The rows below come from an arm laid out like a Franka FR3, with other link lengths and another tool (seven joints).
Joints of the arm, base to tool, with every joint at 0 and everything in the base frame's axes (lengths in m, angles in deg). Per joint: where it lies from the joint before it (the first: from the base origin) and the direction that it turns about. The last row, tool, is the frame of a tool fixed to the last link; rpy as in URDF.
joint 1: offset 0 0 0.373 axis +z
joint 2: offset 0 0 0 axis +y
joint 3: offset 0 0 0.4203 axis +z
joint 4: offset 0.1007 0 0 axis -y
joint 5: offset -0.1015 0 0.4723 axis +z
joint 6: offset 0 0 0 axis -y
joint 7: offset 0.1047 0 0 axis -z
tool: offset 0.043 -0.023 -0.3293 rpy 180 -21.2 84.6
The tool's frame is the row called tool.
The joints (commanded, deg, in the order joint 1, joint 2, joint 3, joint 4, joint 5, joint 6, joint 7), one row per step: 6.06, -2.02, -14.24, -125.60, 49.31, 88.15, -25.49; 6.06, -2.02, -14.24, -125.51, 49.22, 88.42, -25.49; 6.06, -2.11, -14.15, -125.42, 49.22, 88.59, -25.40; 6.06, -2.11, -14.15, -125.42, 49.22, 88.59, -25.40; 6.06, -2.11, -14.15, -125.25, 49.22, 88.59, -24.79; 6.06, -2.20, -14.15, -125.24, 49.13, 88.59, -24.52; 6.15, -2.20, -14.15, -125.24, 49.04, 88.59, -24.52; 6.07, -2.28, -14.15, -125.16, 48.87, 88.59, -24.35; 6.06, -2.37, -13.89, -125.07, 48.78, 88.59, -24.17; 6.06, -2.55, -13.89, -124.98, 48.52, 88.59, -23.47; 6.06, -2.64, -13.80, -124.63, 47.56, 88.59, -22.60; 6.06, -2.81, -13.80, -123.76, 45.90, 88.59, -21.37; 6.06, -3.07, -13.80, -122.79, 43.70, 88.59, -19.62; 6.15, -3.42, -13.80, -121.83, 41.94, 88.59, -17.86; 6.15, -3.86, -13.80, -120.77, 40.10, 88.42, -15.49
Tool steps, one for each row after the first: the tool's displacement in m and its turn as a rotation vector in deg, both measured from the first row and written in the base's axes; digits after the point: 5 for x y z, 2 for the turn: 0.00188, -0.00114, -0.00014, -0.22, -0.24, -0.12; 0.00320, -0.00085, 0.00112, -0.34, -0.44, -0.19; 0.00320, -0.00085, 0.00112, -0.34, -0.44, -0.19; 0.00420, -0.00134, 0.00214, -0.53, -0.12, -0.51; 0.00390, -0.00180, 0.00266, -0.67, 0.01, -0.60; 0.00337, -0.00122, 0.00233, -0.74, 0.02, -0.46; 0.00366, -0.00277, 0.00306, -0.93, 0.02, -0.54; 0.00326, -0.00080, 0.00425, -1.07, -0.01, -0.34; 0.00290, -0.00215, 0.00547, -1.47, 0.31, -0.57; 0.00219, -0.00551, 0.00522, -2.56, 0.66, -0.44; 0.00366, -0.01322, 0.00733, -4.40, 0.76, -0.29; 0.00444, -0.02370, 0.00924, -6.88, 1.10, -0.22; 0.00623, -0.03192, 0.01383, -8.99, 1.28, -0.39; 0.00764, -0.04173, 0.02010, -11.30, 1.84, -0.96
